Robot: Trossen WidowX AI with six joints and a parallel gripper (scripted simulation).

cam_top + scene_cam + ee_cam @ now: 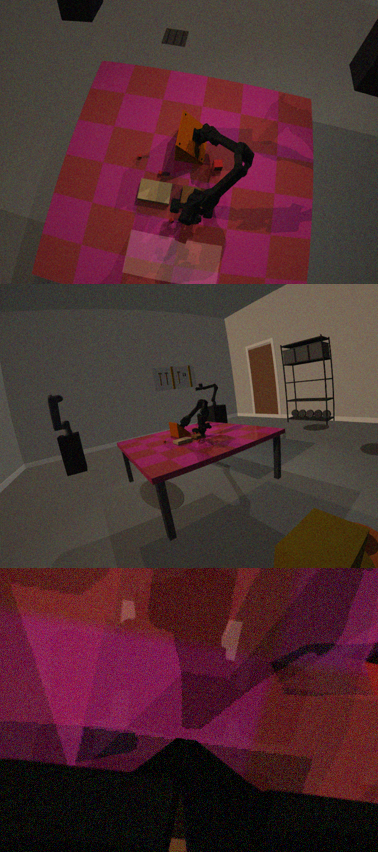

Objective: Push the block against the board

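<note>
Now: gripper tip 8 cm past the brown square block. Round my gripper tip: small red cube (27 cm behind, 10 cm to the left, 1 cm above); pale tan board (8 cm behind, 18 cm to the right).
</note>
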